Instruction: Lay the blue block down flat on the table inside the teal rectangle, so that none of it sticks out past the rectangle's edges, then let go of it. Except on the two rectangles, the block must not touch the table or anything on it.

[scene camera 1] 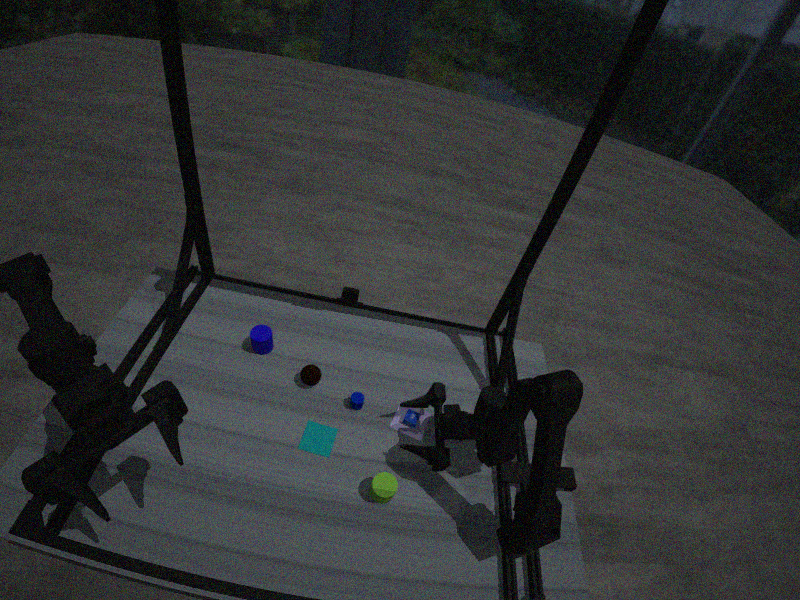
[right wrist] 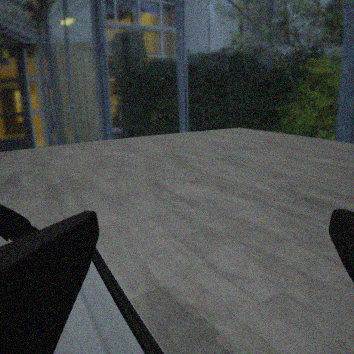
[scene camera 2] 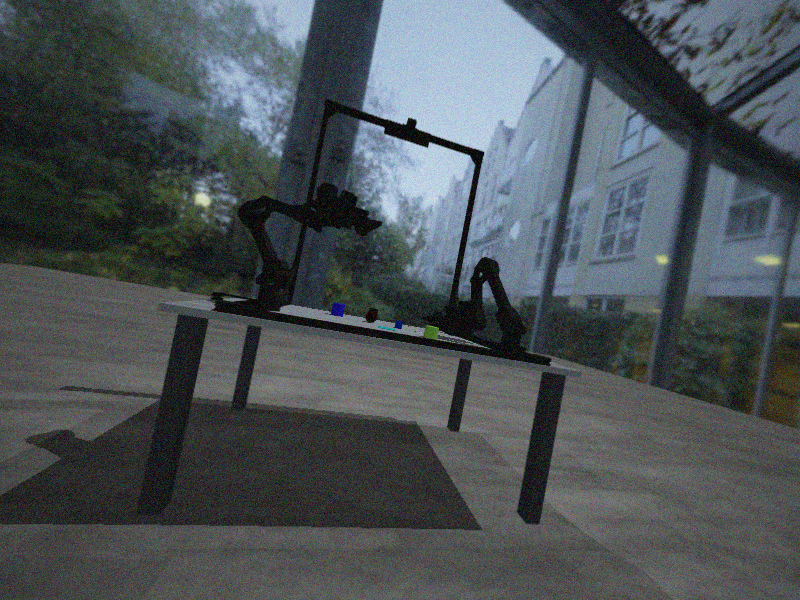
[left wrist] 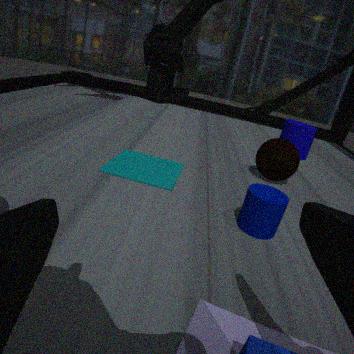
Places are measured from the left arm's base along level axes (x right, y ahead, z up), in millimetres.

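Pixels of known places: left gripper, fingertip midpoint: (scene camera 1: 399, 425) (scene camera 2: 426, 320) (left wrist: 181, 212); right gripper, fingertip midpoint: (scene camera 1: 145, 490) (right wrist: 214, 222) (scene camera 2: 375, 218); left arm's base, origin of the base link: (scene camera 1: 518, 539) (scene camera 2: 509, 348); right arm's base, origin of the base link: (scene camera 2: 267, 303) (left wrist: 158, 92).
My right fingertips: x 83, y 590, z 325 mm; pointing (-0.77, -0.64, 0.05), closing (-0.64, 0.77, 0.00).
Ahead of a thing's pixels: the offset from my right fingertips to its middle. "*": to the spot under its first point.
The blue block {dz -334, dx +225, dy -432 mm} (scene camera 1: 410, 418) (left wrist: 265, 346) rests on the pale lilac rectangle {* dz -343, dx +228, dy -398 mm} (scene camera 1: 396, 420) (left wrist: 225, 322), toward the right in scene camera 1 and cut off at the bottom edge of the left wrist view. The teal rectangle {* dz -343, dx +201, dy -212 mm} (scene camera 1: 317, 438) (scene camera 2: 387, 328) (left wrist: 144, 170) lies bare, to the left of the lilac one in scene camera 1. My left gripper (scene camera 1: 398, 426) (left wrist: 181, 212) is open and low over the lilac rectangle, its fingers to either side of the block, holding nothing. My right gripper (scene camera 1: 145, 490) (right wrist: 214, 222) is open and empty, raised at the left, away from both rectangles.
A small blue cylinder {dz -328, dx +280, dy -309 mm} (scene camera 1: 356, 400) (left wrist: 263, 211) stands between the rectangles, toward the back. A dark brown ball {dz -319, dx +352, dy -206 mm} (scene camera 1: 310, 374) (left wrist: 277, 159) and a larger blue cylinder {dz -317, dx +462, dy -87 mm} (scene camera 1: 261, 339) (left wrist: 298, 140) are farther back left. A lime green cylinder {dz -322, dx +70, dy -334 mm} (scene camera 1: 384, 485) (scene camera 2: 431, 331) stands nearer the front.
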